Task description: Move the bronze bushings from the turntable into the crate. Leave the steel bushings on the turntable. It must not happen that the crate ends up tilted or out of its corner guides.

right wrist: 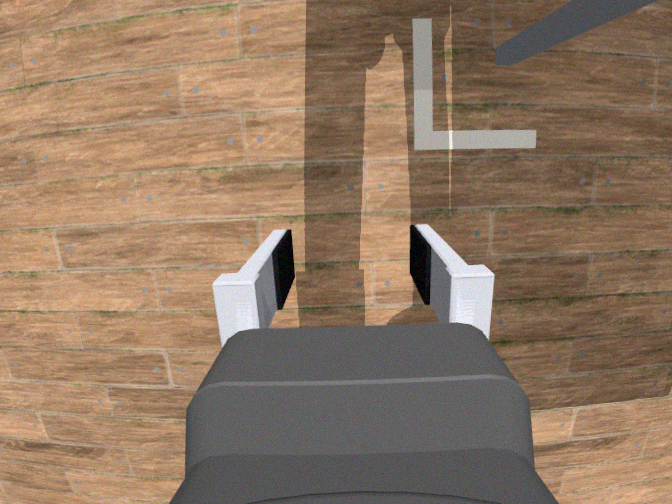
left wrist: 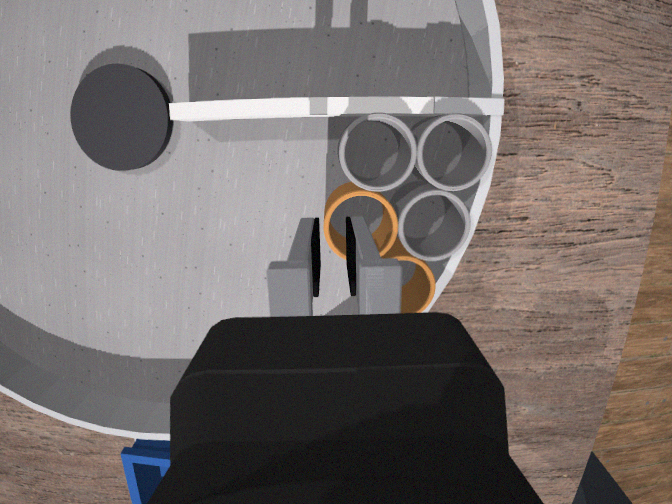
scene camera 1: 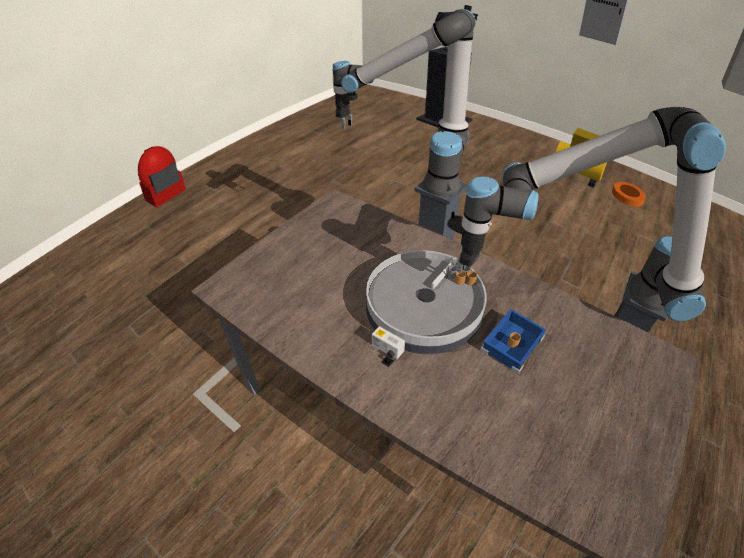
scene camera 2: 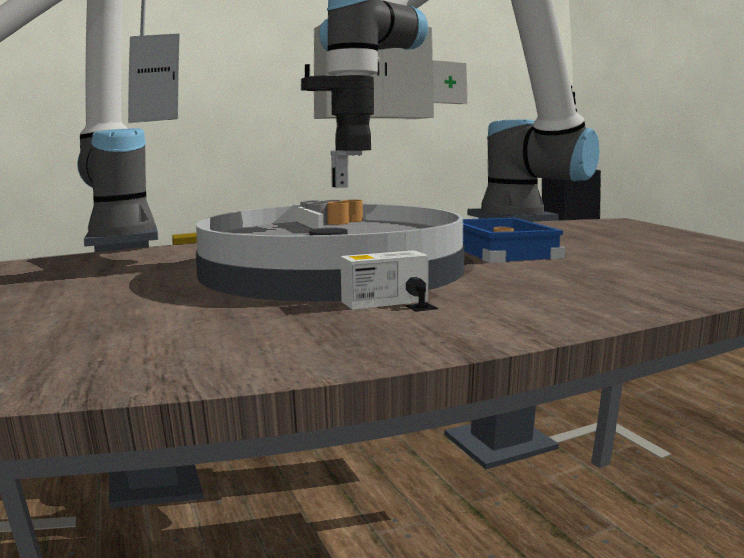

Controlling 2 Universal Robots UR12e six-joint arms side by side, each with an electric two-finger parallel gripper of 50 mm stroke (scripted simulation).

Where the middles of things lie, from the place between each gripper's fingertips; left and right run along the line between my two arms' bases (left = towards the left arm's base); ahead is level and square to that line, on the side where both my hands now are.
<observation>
I see the turntable [scene camera 1: 401, 294] 130 mm ahead of my left hand [scene camera 2: 339, 187], 50 mm to the right of it and 80 mm below it. Also, from my left hand: blue crate [scene camera 2: 524, 243] (60 mm ahead, 290 mm to the left, 110 mm below).
Right now my right hand is 630 mm short of the turntable, 1030 mm to the right of it and 130 mm above it. Round my right hand: blue crate 570 mm ahead, 1370 mm to the left, 150 mm below.
</observation>
